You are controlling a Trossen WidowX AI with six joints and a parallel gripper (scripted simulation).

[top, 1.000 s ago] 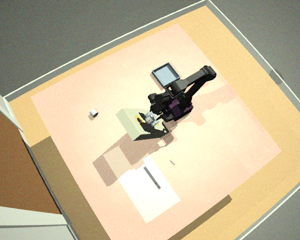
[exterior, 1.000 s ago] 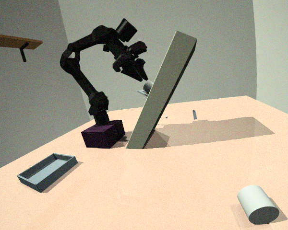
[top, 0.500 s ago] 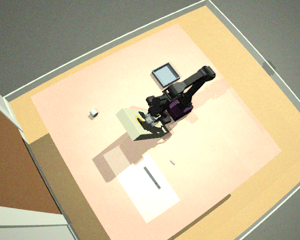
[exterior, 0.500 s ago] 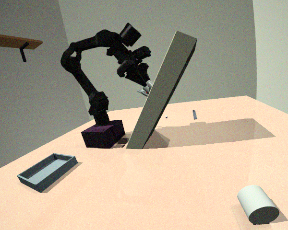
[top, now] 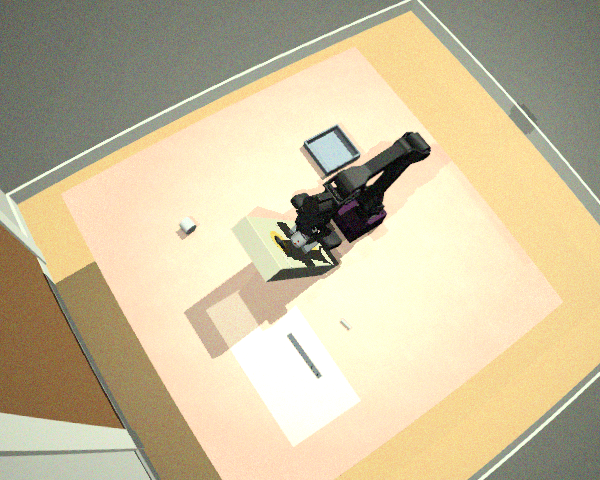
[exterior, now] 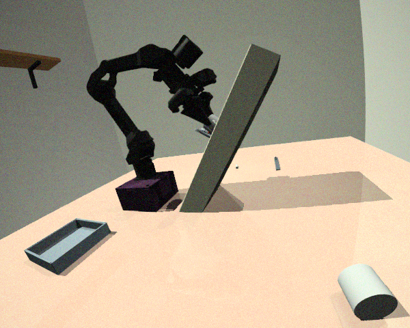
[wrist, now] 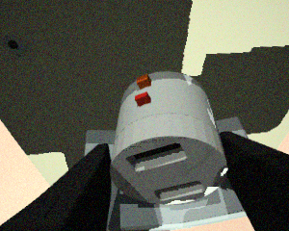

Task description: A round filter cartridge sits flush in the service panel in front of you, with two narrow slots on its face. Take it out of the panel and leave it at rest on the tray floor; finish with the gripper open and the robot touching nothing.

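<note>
Right now the blue-grey tray is 36 cm behind my gripper tip, 27 cm to the right of it and 21 cm below it. The rest, counted from my gripper tip: round filter cartridge (right at my gripper tip).
</note>
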